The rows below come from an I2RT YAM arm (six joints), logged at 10 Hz.
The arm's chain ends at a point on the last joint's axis. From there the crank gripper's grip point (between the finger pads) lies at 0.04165 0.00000 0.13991 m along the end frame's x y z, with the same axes.
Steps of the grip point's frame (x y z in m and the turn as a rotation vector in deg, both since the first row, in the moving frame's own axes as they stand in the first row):
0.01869, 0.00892, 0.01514, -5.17, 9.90, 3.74
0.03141, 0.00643, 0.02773, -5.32, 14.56, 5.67
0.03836, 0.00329, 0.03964, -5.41, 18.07, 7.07
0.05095, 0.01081, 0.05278, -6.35, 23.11, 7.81
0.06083, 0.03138, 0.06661, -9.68, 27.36, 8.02
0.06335, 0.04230, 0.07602, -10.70, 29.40, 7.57
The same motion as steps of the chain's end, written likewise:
-0.00420, -0.00678, 0.02506, -5.17, 9.90, 3.74
-0.00148, -0.01171, 0.04344, -5.32, 14.56, 5.67
-0.00169, -0.01676, 0.06025, -5.41, 18.07, 7.07
0.00108, -0.01257, 0.08140, -6.35, 23.11, 7.81
0.00371, 0.00032, 0.10362, -9.68, 27.36, 8.02
0.00265, 0.00963, 0.11710, -10.70, 29.40, 7.57

